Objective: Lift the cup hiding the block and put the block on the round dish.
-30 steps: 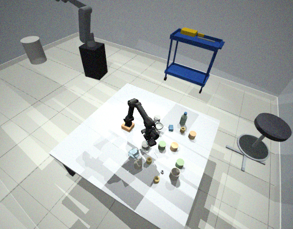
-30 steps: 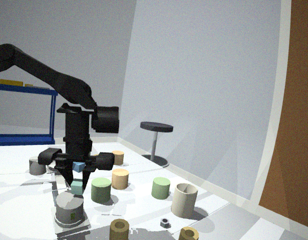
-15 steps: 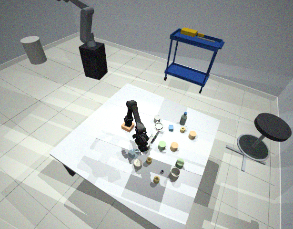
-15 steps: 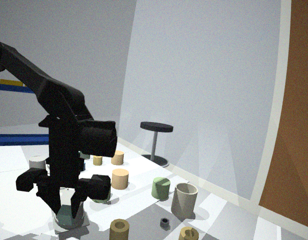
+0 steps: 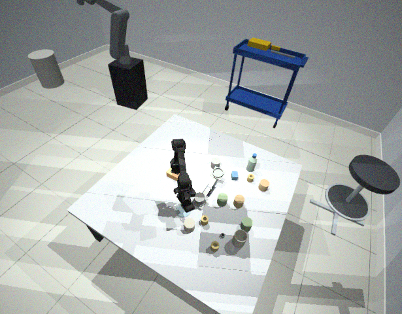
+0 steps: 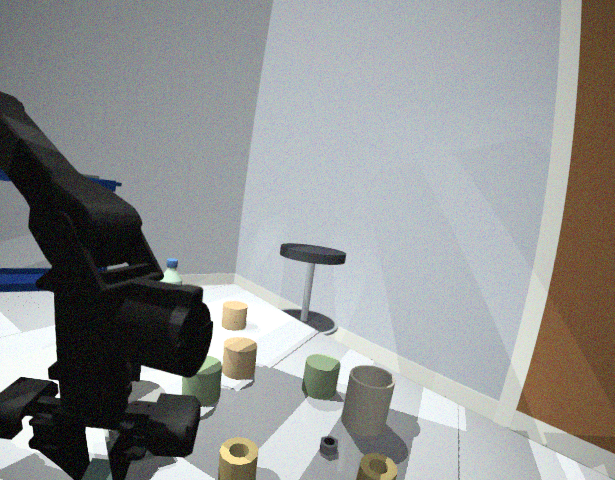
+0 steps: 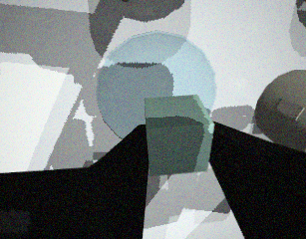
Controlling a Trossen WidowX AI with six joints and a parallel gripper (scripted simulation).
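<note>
Now: gripper tip 60 mm above the round light-blue dish. The rest, counted from my gripper tip: small nut (300 mm ahead, 70 mm to the right, 60 mm below); small balance (230 mm to the left, 100 mm ahead, 30 mm below); beige cup (400 mm ahead, 70 mm to the right, 30 mm below).
</note>
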